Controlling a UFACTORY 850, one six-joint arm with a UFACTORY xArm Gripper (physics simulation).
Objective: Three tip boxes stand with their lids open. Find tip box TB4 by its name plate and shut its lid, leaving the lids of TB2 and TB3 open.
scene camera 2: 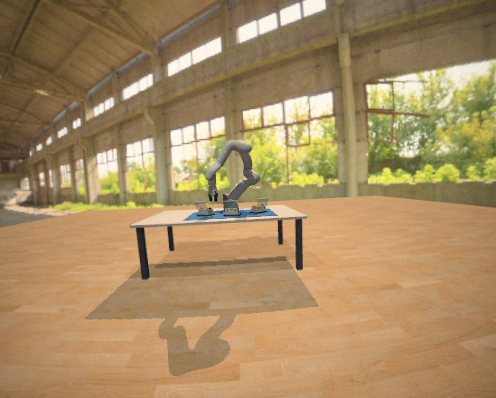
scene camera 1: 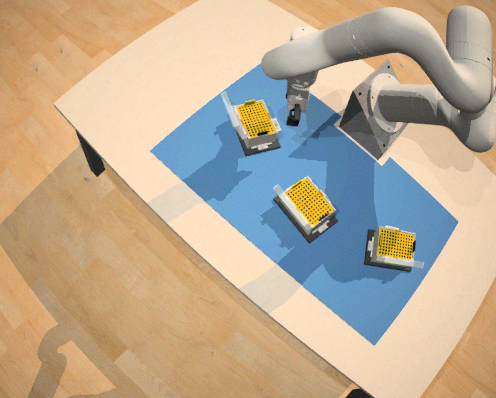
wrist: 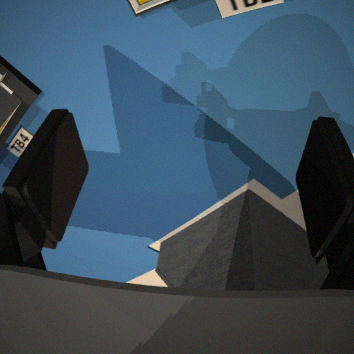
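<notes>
My gripper (scene camera 1: 294, 120) (scene camera 2: 213, 198) (wrist: 190, 140) is open and empty, hanging above the blue mat beside the upper-left box. The TB4 name plate (wrist: 20, 142) shows at the wrist view's left edge, beside part of its box. By layout, TB4 is the middle box (scene camera 1: 308, 202) (scene camera 2: 231, 208), with a yellow tip rack and its lid (scene camera 1: 295, 210) standing open along its left side. TB2, the upper-left box (scene camera 1: 256, 120) (scene camera 2: 205, 211), has its lid (scene camera 1: 232, 112) open; its cropped plate (wrist: 252, 5) shows at the wrist view's top. TB3, the right box (scene camera 1: 396, 243) (scene camera 2: 259, 208), has its lid (scene camera 1: 418, 264) open.
The boxes stand on the blue mat (scene camera 1: 400, 310) on the pale table (scene camera 1: 110, 100). The arm's grey base (scene camera 1: 372, 112) (wrist: 210, 250) stands at the mat's back edge, right of the gripper in scene camera 1. The arm reaches over the table from there.
</notes>
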